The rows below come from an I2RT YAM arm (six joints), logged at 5 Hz.
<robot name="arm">
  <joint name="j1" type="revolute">
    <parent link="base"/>
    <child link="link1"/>
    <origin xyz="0 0 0.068"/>
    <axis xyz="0 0 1"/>
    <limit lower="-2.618" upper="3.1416"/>
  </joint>
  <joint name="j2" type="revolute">
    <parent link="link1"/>
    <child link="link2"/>
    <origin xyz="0.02 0.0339 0.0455" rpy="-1.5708 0 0"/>
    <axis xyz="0 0 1"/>
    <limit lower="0" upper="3.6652"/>
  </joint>
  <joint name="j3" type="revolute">
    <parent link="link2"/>
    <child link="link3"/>
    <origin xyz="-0.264 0 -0.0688" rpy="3.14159 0 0"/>
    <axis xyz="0 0 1"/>
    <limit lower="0" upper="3.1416"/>
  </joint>
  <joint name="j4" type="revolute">
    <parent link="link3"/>
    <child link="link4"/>
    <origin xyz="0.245 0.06 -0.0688"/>
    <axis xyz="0 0 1"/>
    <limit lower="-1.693" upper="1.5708"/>
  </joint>
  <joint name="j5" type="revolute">
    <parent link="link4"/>
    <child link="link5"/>
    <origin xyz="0.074 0.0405 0.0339" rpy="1.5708 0 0"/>
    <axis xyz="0 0 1"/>
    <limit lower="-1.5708" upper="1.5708"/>
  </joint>
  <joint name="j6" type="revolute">
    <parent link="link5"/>
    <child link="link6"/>
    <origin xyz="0.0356 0 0.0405" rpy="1.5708 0 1.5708"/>
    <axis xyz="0 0 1"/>
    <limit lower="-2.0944" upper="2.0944"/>
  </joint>
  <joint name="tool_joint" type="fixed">
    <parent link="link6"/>
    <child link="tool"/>
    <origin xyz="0 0 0" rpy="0 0 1.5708"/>
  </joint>
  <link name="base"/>
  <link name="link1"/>
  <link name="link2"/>
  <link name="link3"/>
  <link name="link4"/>
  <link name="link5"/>
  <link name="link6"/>
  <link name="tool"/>
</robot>
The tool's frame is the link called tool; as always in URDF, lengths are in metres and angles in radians.
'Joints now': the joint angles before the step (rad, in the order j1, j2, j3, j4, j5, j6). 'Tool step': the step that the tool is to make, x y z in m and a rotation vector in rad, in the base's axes. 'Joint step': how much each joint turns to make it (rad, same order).
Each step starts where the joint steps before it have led.
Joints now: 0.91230, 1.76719, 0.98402, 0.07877, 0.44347, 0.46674
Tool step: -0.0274, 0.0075, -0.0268, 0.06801, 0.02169, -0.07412
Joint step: 0.08036, 0.03128, -0.08058, 0.07873, 0.07848, 0.16355
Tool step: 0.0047, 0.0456, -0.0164, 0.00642, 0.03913, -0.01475
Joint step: 0.05462, 0.17353, 0.18299, -0.06862, 0.02447, 0.08664
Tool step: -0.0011, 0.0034, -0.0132, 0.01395, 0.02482, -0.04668
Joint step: 0.00790, 0.04206, 0.01073, -0.00561, 0.01671, 0.06970
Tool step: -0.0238, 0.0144, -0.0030, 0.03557, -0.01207, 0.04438
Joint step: 0.07042, 0.00845, -0.01108, 0.04193, 0.01351, 0.02729
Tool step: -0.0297, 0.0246, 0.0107, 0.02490, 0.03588, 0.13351
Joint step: 0.08652, -0.00220, 0.05070, -0.04142, -0.06338, -0.00502
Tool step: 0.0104, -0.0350, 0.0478, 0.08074, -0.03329, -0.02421
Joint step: -0.05985, -0.20131, -0.09527, -0.00536, -0.02591, -0.02781
